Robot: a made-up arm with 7 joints. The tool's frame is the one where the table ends. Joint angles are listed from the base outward.
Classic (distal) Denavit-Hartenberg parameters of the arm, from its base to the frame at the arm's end. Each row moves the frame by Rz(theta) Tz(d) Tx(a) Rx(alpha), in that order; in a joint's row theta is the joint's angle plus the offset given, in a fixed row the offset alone. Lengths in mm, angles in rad.
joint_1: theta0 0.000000  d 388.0  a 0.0  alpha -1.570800
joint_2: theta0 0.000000  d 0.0  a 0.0  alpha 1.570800
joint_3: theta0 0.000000  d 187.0  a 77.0  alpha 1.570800
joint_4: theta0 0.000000  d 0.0  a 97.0  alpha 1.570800
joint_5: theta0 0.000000  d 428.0  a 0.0  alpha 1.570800
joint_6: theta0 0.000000  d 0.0  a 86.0  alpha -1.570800
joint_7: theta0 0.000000  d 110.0  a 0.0  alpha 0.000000
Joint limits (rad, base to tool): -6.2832..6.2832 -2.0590..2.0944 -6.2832..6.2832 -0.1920..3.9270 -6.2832..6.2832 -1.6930..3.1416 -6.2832..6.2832
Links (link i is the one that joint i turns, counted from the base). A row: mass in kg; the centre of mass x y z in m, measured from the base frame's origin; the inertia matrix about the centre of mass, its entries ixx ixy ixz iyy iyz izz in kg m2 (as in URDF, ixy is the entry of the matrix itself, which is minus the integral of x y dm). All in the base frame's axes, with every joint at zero. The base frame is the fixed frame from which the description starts. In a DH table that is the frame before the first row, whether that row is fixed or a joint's. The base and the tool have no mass.
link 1: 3.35; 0.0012 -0.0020 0.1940; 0.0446 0 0 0.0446 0 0.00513
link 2: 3.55; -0.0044 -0.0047 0.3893; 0.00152 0 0 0.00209 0 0.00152
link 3: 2.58; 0.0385 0.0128 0.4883; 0.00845 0 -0.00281 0.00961 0 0.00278
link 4: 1.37; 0.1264 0.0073 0.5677; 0.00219 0 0 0.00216 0 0.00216
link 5: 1.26; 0.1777 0.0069 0.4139; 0.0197 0 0 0.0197 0 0.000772
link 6: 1.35; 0.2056 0.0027 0.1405; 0.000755 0 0 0.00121 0 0.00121
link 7: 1.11; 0.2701 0.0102 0.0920; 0.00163 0 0 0.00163 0 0.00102
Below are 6 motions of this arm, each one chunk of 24 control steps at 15 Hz.
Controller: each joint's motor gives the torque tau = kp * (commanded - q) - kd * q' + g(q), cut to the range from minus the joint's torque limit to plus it. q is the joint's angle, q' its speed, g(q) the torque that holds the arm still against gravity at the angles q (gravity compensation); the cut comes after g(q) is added. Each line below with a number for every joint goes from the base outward.
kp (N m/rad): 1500 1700 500 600 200 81 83
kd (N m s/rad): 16 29 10 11 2.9 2.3 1.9
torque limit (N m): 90 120 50 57 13 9.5 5.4
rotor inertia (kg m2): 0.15 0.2 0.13 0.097 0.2 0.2 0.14
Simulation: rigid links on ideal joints. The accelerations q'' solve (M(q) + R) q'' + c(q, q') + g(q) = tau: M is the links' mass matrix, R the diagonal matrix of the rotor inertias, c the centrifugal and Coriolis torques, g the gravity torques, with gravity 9.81 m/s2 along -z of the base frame. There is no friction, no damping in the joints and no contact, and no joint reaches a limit. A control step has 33 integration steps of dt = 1/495 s. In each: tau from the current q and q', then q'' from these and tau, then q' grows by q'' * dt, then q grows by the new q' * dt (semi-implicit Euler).
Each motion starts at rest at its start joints. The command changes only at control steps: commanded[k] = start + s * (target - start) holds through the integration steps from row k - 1 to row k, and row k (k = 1, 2, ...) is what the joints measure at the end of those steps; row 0 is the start. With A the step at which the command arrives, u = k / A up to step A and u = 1 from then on. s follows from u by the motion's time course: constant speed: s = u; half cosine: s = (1 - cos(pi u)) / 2; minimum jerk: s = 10 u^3 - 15 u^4 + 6 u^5; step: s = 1 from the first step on.
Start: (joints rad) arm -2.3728 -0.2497 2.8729 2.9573 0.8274 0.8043 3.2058
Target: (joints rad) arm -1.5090 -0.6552 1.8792 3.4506 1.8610 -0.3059 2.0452
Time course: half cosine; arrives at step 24
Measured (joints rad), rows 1 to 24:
1: -2.3687 -0.2517 2.8688 2.9597 0.8326 0.8013 3.2017
2: -2.3567 -0.2575 2.8562 2.9665 0.8485 0.7893 3.1866
3: -2.3377 -0.2667 2.8352 2.9775 0.8731 0.7653 3.1596
4: -2.3117 -0.2791 2.8062 2.9926 0.9048 0.7312 3.1239
5: -2.2793 -0.2946 2.7697 3.0117 0.9445 0.6894 3.0806
6: -2.2410 -0.3130 2.7261 3.0341 0.9911 0.6410 3.0293
7: -2.1975 -0.3339 2.6763 3.0596 1.0436 0.5860 2.9708
8: -2.1497 -0.3570 2.6212 3.0877 1.1014 0.5250 2.9064
9: -2.0984 -0.3816 2.5617 3.1180 1.1633 0.4590 2.8373
10: -2.0445 -0.4074 2.4989 3.1498 1.2282 0.3894 2.7646
11: -1.9890 -0.4340 2.4341 3.1824 1.2953 0.3176 2.6895
12: -1.9328 -0.4607 2.3684 3.2153 1.3631 0.2447 2.6133
13: -1.8767 -0.4872 2.3030 3.2481 1.4306 0.1718 2.5373
14: -1.8217 -0.5130 2.2389 3.2800 1.4966 0.1002 2.4628
15: -1.7686 -0.5377 2.1774 3.3106 1.5600 0.0311 2.3911
16: -1.7185 -0.5609 2.1194 3.3393 1.6197 -0.0342 2.3234
17: -1.6721 -0.5822 2.0658 3.3656 1.6746 -0.0946 2.2609
18: -1.6302 -0.6014 2.0176 3.3891 1.7239 -0.1492 2.2047
19: -1.5936 -0.6180 1.9756 3.4093 1.7666 -0.1971 2.1556
20: -1.5630 -0.6319 1.9405 3.4259 1.8022 -0.2373 2.1146
21: -1.5388 -0.6427 1.9128 3.4386 1.8299 -0.2692 2.0823
22: -1.5214 -0.6504 1.8931 3.4472 1.8493 -0.2921 2.0593
23: -1.5113 -0.6546 1.8816 3.4516 1.8600 -0.3058 2.0459
24: -1.5086 -0.6555 1.8786 3.4517 1.8619 -0.3100 2.0426

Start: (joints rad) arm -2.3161 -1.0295 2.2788 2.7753 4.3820 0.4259 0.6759
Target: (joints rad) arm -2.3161 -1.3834 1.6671 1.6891 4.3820 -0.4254 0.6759
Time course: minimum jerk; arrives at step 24
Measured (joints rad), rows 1 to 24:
1: -2.3160 -1.0297 2.2784 2.7747 4.3821 0.4256 0.6759
2: -2.3158 -1.0312 2.2757 2.7704 4.3825 0.4232 0.6760
3: -2.3159 -1.0355 2.2689 2.7581 4.3828 0.4154 0.6762
4: -2.3165 -1.0433 2.2569 2.7353 4.3828 0.3991 0.6762
5: -2.3171 -1.0547 2.2390 2.7016 4.3826 0.3736 0.6762
6: -2.3177 -1.0695 2.2152 2.6573 4.3826 0.3392 0.6761
7: -2.3184 -1.0877 2.1856 2.6026 4.3827 0.2967 0.6761
8: -2.3193 -1.1090 2.1505 2.5381 4.3825 0.2466 0.6761
9: -2.3204 -1.1327 2.1108 2.4653 4.3823 0.1900 0.6760
10: -2.3214 -1.1583 2.0674 2.3864 4.3820 0.1281 0.6759
11: -2.3223 -1.1850 2.0212 2.3034 4.3817 0.0627 0.6758
12: -2.3230 -1.2122 1.9735 2.2184 4.3814 -0.0043 0.6758
13: -2.3236 -1.2391 1.9256 2.1337 4.3810 -0.0710 0.6757
14: -2.3238 -1.2651 1.8787 2.0519 4.3807 -0.1358 0.6756
15: -2.3236 -1.2895 1.8343 1.9750 4.3805 -0.1969 0.6756
16: -2.3231 -1.3119 1.7937 1.9051 4.3803 -0.2528 0.6755
17: -2.3223 -1.3316 1.7579 1.8437 4.3803 -0.3020 0.6755
18: -2.3214 -1.3482 1.7278 1.7923 4.3803 -0.3433 0.6755
19: -2.3203 -1.3615 1.7040 1.7516 4.3804 -0.3762 0.6756
20: -2.3193 -1.3715 1.6865 1.7218 4.3806 -0.4003 0.6756
21: -2.3183 -1.3781 1.6750 1.7024 4.3809 -0.4161 0.6757
22: -2.3174 -1.3818 1.6689 1.6920 4.3812 -0.4244 0.6757
23: -2.3167 -1.3832 1.6668 1.6886 4.3815 -0.4269 0.6758
24: -2.3161 -1.3834 1.6670 1.6889 4.3819 -0.4261 0.6759

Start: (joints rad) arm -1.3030 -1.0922 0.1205 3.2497 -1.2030 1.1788 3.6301
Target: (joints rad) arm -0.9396 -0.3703 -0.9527 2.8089 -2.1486 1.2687 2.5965
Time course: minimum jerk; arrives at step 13
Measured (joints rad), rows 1 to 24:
1: -1.3010 -1.0895 0.1158 3.2487 -1.2075 1.1783 3.6266
2: -1.2893 -1.0719 0.0876 3.2400 -1.2354 1.1764 3.6028
3: -1.2654 -1.0291 0.0252 3.2119 -1.2982 1.1780 3.5414
4: -1.2304 -0.9597 -0.0735 3.1629 -1.3920 1.1872 3.4416
5: -1.1851 -0.8701 -0.2026 3.1011 -1.5105 1.2019 3.3138
6: -1.1350 -0.7685 -0.3514 3.0334 -1.6448 1.2181 3.1680
7: -1.0847 -0.6626 -0.5057 2.9649 -1.7829 1.2320 3.0151
8: -1.0374 -0.5620 -0.6506 2.9022 -1.9110 1.2416 2.8699
9: -0.9965 -0.4775 -0.7736 2.8532 -2.0169 1.2477 2.7485
10: -0.9658 -0.4168 -0.8661 2.8214 -2.0932 1.2526 2.6607
11: -0.9472 -0.3815 -0.9238 2.8056 -2.1368 1.2579 2.6090
12: -0.9398 -0.3687 -0.9488 2.8025 -2.1510 1.2628 2.5904
13: -0.9395 -0.3696 -0.9527 2.8073 -2.1487 1.2668 2.5935
14: -0.9401 -0.3715 -0.9531 2.8115 -2.1476 1.2708 2.5989
15: -0.9397 -0.3708 -0.9529 2.8099 -2.1492 1.2723 2.5978
16: -0.9394 -0.3698 -0.9525 2.8077 -2.1486 1.2693 2.5955
17: -0.9395 -0.3700 -0.9526 2.8083 -2.1483 1.2664 2.5959
18: -0.9397 -0.3705 -0.9528 2.8094 -2.1488 1.2673 2.5969
19: -0.9396 -0.3704 -0.9528 2.8092 -2.1486 1.2696 2.5968
20: -0.9396 -0.3702 -0.9527 2.8087 -2.1485 1.2698 2.5964
21: -0.9396 -0.3702 -0.9527 2.8088 -2.1486 1.2686 2.5964
22: -0.9396 -0.3703 -0.9527 2.8090 -2.1486 1.2681 2.5965
23: -0.9396 -0.3703 -0.9527 2.8089 -2.1486 1.2685 2.5965
24: -0.9396 -0.3703 -0.9527 2.8089 -2.1486 1.2689 2.5965

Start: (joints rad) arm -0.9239 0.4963 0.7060 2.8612 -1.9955 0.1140 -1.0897
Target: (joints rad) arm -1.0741 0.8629 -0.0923 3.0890 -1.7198 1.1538 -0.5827
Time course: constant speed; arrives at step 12
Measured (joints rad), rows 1 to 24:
1: -0.9451 0.5291 0.6345 2.8855 -1.9632 0.1592 -1.0533
2: -0.9577 0.5652 0.5627 2.8971 -1.9415 0.2795 -0.9958
3: -0.9681 0.5947 0.4992 2.9125 -1.9242 0.3992 -0.9507
4: -0.9829 0.6237 0.4319 2.9366 -1.8968 0.4830 -0.9146
5: -0.9935 0.6526 0.3668 2.9564 -1.8731 0.5542 -0.8739
6: -1.0059 0.6839 0.3003 2.9730 -1.8518 0.6340 -0.8289
7: -1.0182 0.7149 0.2338 2.9904 -1.8288 0.7254 -0.7860
8: -1.0304 0.7447 0.1676 3.0102 -1.8053 0.8175 -0.7449
9: -1.0425 0.7745 0.1013 3.0301 -1.7824 0.9044 -0.7030
10: -1.0544 0.8050 0.0350 3.0487 -1.7595 0.9885 -0.6603
11: -1.0664 0.8357 -0.0315 3.0670 -1.7364 1.0738 -0.6179
12: -1.0784 0.8661 -0.0979 3.0860 -1.7135 1.1610 -0.5758
13: -1.0748 0.8658 -0.0920 3.0825 -1.7177 1.1990 -0.5691
14: -1.0737 0.8620 -0.0923 3.0908 -1.7232 1.1688 -0.5855
15: -1.0739 0.8610 -0.0924 3.0929 -1.7188 1.1389 -0.5882
16: -1.0734 0.8632 -0.0922 3.0885 -1.7191 1.1403 -0.5815
17: -1.0746 0.8640 -0.0923 3.0866 -1.7205 1.1545 -0.5804
18: -1.0742 0.8629 -0.0923 3.0889 -1.7197 1.1608 -0.5832
19: -1.0741 0.8622 -0.0923 3.0904 -1.7197 1.1566 -0.5836
20: -1.0740 0.8628 -0.0923 3.0893 -1.7200 1.1518 -0.5825
21: -1.0741 0.8633 -0.0923 3.0883 -1.7197 1.1515 -0.5823
22: -1.0741 0.8631 -0.0923 3.0887 -1.7197 1.1536 -0.5828
23: -1.0741 0.8627 -0.0923 3.0894 -1.7199 1.1549 -0.5829
24: -1.0741 0.8628 -0.0923 3.0893 -1.7198 1.1544 -0.5827

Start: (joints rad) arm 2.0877 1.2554 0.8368 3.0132 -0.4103 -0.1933 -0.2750
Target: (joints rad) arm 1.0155 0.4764 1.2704 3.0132 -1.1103 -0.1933 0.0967
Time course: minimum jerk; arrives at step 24
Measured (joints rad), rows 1 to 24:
1: 2.0869 1.2549 0.8371 3.0131 -0.4110 -0.1932 -0.2748
2: 2.0816 1.2516 0.8391 3.0127 -0.4150 -0.1925 -0.2735
3: 2.0683 1.2428 0.8441 3.0135 -0.4243 -0.1914 -0.2694
4: 2.0452 1.2269 0.8530 3.0157 -0.4395 -0.1907 -0.2617
5: 2.0117 1.2034 0.8660 3.0183 -0.4615 -0.1907 -0.2502
6: 1.9676 1.1721 0.8834 3.0207 -0.4907 -0.1906 -0.2351
7: 1.9133 1.1332 0.9050 3.0232 -0.5266 -0.1901 -0.2164
8: 1.8497 1.0874 0.9304 3.0260 -0.5684 -0.1896 -0.1942
9: 1.7784 1.0355 0.9592 3.0286 -0.6153 -0.1894 -0.1693
10: 1.7013 0.9791 0.9904 3.0308 -0.6663 -0.1896 -0.1421
11: 1.6205 0.9194 1.0234 3.0324 -0.7199 -0.1899 -0.1136
12: 1.5379 0.8582 1.0573 3.0334 -0.7746 -0.1902 -0.0843
13: 1.4560 0.7972 1.0910 3.0338 -0.8289 -0.1907 -0.0552
14: 1.3767 0.7380 1.1237 3.0333 -0.8814 -0.1913 -0.0270
15: 1.3022 0.6824 1.1544 3.0322 -0.9306 -0.1920 -0.0006
16: 1.2342 0.6318 1.1824 3.0302 -0.9753 -0.1926 0.0235
17: 1.1742 0.5876 1.2070 3.0278 -1.0143 -0.1931 0.0445
18: 1.1234 0.5505 1.2277 3.0251 -1.0469 -0.1936 0.0621
19: 1.0827 0.5213 1.2442 3.0224 -1.0724 -0.1939 0.0760
20: 1.0523 0.4999 1.2563 3.0198 -1.0909 -0.1941 0.0861
21: 1.0320 0.4861 1.2643 3.0176 -1.1026 -0.1941 0.0927
22: 1.0206 0.4787 1.2687 3.0157 -1.1087 -0.1940 0.0961
23: 1.0161 0.4763 1.2703 3.0142 -1.1105 -0.1938 0.0971
24: 1.0155 0.4764 1.2704 3.0132 -1.1103 -0.1935 0.0968

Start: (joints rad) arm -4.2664 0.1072 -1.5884 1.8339 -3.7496 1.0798 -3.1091
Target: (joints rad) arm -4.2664 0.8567 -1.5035 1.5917 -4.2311 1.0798 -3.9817
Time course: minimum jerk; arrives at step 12
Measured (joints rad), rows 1 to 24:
1: -4.2665 0.1110 -1.5889 1.8326 -3.7525 1.0797 -3.1127
2: -4.2669 0.1338 -1.5900 1.8246 -3.7700 1.0789 -3.1369
3: -4.2657 0.1863 -1.5843 1.8058 -3.8089 1.0771 -3.1996
4: -4.2630 0.2691 -1.5684 1.7778 -3.8659 1.0765 -3.3008
5: -4.2606 0.3748 -1.5477 1.7435 -3.9359 1.0797 -3.4273
6: -4.2601 0.4917 -1.5283 1.7053 -4.0123 1.0844 -3.5659
7: -4.2613 0.6070 -1.5126 1.6671 -4.0862 1.0863 -3.7034
8: -4.2631 0.7085 -1.5012 1.6336 -4.1497 1.0848 -3.8239
9: -4.2646 0.7863 -1.4950 1.6087 -4.1965 1.0828 -3.9140
10: -4.2656 0.8349 -1.4941 1.5943 -4.2236 1.0822 -3.9679
11: -4.2661 0.8552 -1.4971 1.5897 -4.2327 1.0819 -3.9876
12: -4.2663 0.8571 -1.5019 1.5912 -4.2312 1.0810 -3.9848
13: -4.2666 0.8563 -1.5057 1.5926 -4.2304 1.0793 -3.9794
14: -4.2668 0.8564 -1.5051 1.5916 -4.2315 1.0781 -3.9805
15: -4.2665 0.8568 -1.5030 1.5911 -4.2312 1.0787 -3.9827
16: -4.2661 0.8569 -1.5025 1.5919 -4.2309 1.0805 -3.9822
17: -4.2662 0.8567 -1.5033 1.5921 -4.2312 1.0811 -3.9813
18: -4.2666 0.8566 -1.5039 1.5916 -4.2311 1.0801 -3.9815
19: -4.2666 0.8567 -1.5038 1.5914 -4.2311 1.0790 -3.9819
20: -4.2664 0.8567 -1.5035 1.5917 -4.2311 1.0791 -3.9818
21: -4.2663 0.8567 -1.5033 1.5918 -4.2311 1.0800 -3.9816
22: -4.2664 0.8567 -1.5034 1.5917 -4.2311 1.0803 -3.9816
23: -4.2664 0.8567 -1.5035 1.5916 -4.2311 1.0800 -3.9817
24: -4.2664 0.8567 -1.5036 1.5917 -4.2311 1.0796 -3.9817

